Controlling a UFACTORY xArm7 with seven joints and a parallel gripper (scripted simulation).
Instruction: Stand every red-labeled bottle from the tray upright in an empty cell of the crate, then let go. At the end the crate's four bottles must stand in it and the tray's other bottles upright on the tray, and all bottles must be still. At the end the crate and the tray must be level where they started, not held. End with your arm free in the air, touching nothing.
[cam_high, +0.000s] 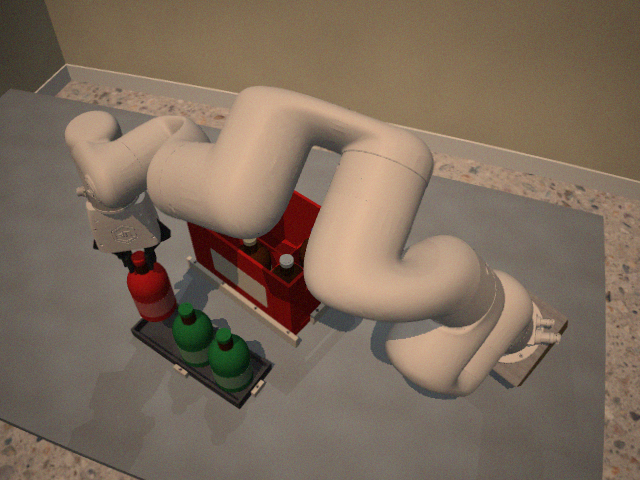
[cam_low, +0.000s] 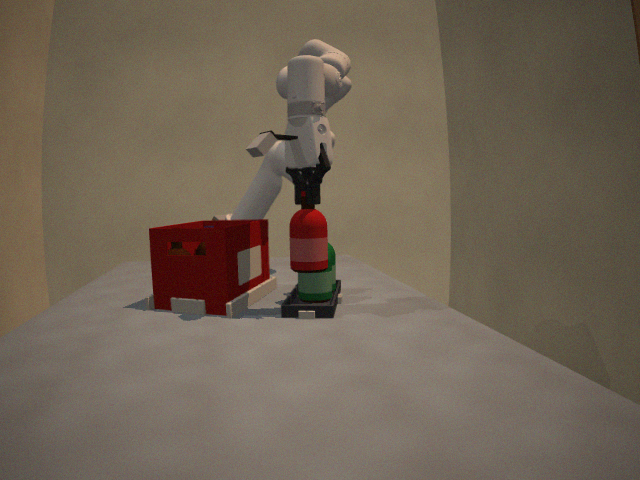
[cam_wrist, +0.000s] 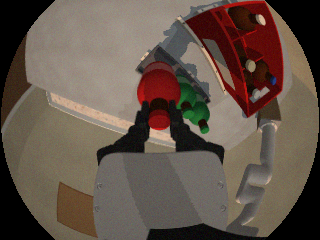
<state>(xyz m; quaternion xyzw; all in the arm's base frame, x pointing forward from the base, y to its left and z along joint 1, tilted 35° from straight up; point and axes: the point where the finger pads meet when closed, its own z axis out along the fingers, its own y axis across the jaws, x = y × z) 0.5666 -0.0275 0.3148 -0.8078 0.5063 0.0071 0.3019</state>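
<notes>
Right now the red-labeled bottle is 70 mm below my hand. Round my hand: tray: 220 mm below, 90 mm behind, 20 mm to the left; crate: 200 mm to the right, 150 mm below, 150 mm behind.
</notes>
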